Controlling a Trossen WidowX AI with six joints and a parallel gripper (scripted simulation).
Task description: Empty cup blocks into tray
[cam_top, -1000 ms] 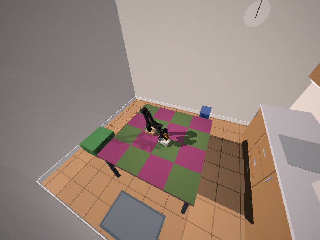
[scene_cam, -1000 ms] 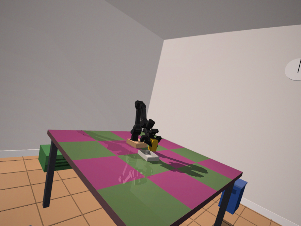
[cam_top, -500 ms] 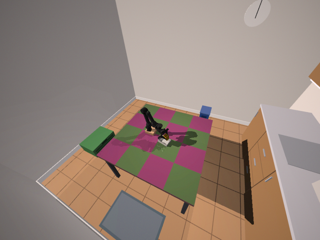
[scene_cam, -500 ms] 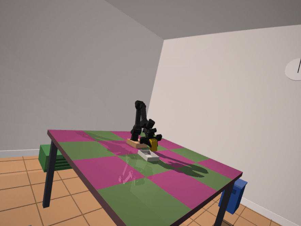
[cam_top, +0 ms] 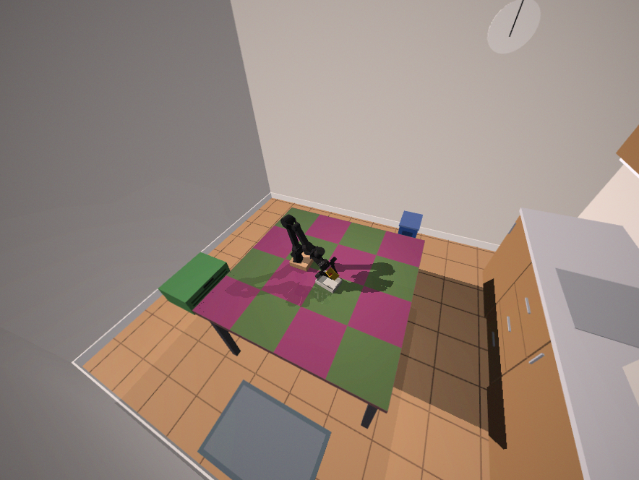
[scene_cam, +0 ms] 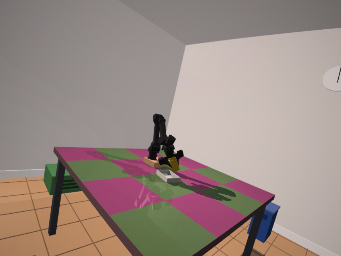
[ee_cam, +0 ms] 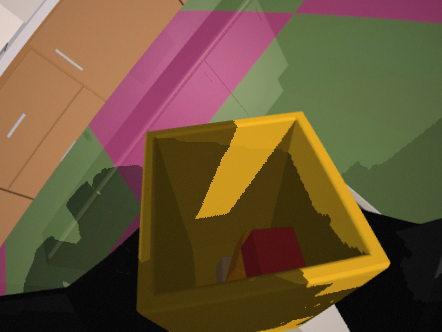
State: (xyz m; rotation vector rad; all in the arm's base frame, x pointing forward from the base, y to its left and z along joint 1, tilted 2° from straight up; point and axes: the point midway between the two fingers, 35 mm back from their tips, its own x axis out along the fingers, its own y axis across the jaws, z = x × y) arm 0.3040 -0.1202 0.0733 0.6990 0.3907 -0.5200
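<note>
Now: gripper tip 2 cm to the right of the orange block, 2 cm past it and 1 cm above it. From my gripper tip the other things lie so: yellow square cup: 2 cm to the left, 2 cm behind, 1 cm below; then red block: 3 cm behind, 1 cm to the left.
</note>
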